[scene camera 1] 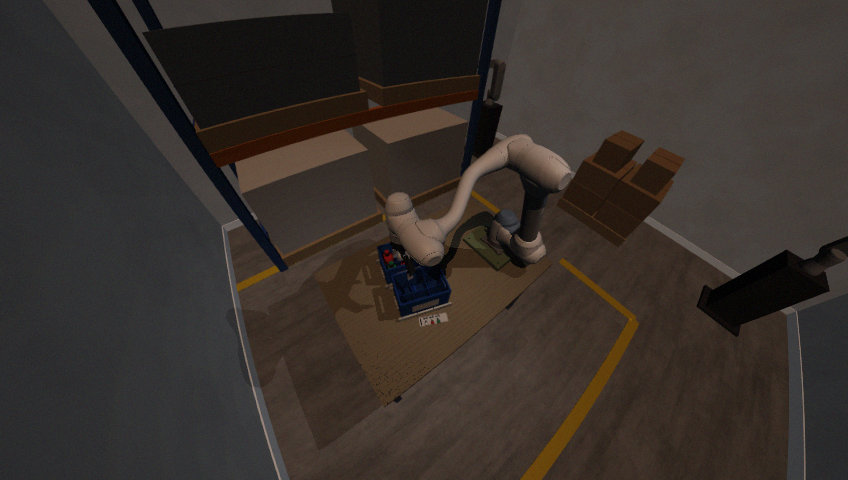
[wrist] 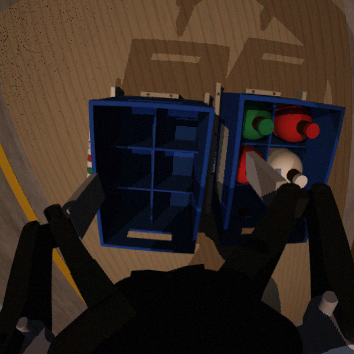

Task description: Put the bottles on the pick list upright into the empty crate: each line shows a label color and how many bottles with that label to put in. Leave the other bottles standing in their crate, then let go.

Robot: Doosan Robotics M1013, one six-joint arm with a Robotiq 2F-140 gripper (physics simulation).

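Places are measured from the arm's base along level axes (x ahead, y left, z up), in centimetres.
Where they show: gripper, between the fingertips: [scene camera 1: 402,267] [wrist: 171,175]; arm's base, origin of its link: [scene camera 1: 498,241].
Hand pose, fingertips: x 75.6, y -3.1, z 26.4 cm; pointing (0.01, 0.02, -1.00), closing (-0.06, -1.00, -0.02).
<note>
Things, the pixels of their top centre, and the offset from my fingertips. "*": a spot on its surface instead. Level surfaces: height alone.
- empty crate, a spot on its surface: [wrist: 115,240] * dx -17.5, dy +15.7, dz -14.1 cm
- blue bottle crate, centre of its top: [wrist: 282,182] [scene camera 1: 403,251] dx -10.2, dy -16.7, dz -12.9 cm
- upright green bottle, centre of its top: [wrist: 266,126] dx -0.5, dy -14.6, dz -14.1 cm
- white bottle, centre of its top: [wrist: 300,181] dx -11.6, dy -20.9, dz -14.1 cm
- pick list, centre of its top: [wrist: 96,162] [scene camera 1: 433,319] dx -5.3, dy +21.2, dz -30.2 cm
- wooden table, height of its surface: dz -30.4 cm
The empty crate [scene camera 1: 440,295] [wrist: 115,240] is blue, with six compartments and no bottle visible inside. The blue bottle crate [scene camera 1: 389,274] [wrist: 318,155] stands beside it. It holds an upright green bottle [wrist: 255,121], a red bottle [scene camera 1: 387,255] [wrist: 289,122], a white bottle [wrist: 283,161] and another red bottle [wrist: 243,167] partly hidden by a finger. A dark shape in its shadowed lower compartment is unclear. My gripper [wrist: 171,175] is open and empty above the crates, one finger over each. The pick list [scene camera 1: 433,320] lies before the empty crate; its writing is too small to read.
Both crates stand on the wooden table [scene camera 1: 368,350] [wrist: 55,130]. The arm's base is on a green plate [scene camera 1: 483,249] at the table's right. A tall rack [scene camera 1: 339,123] with large boxes stands behind. Stacked cartons [scene camera 1: 618,190] stand on the floor at the right.
</note>
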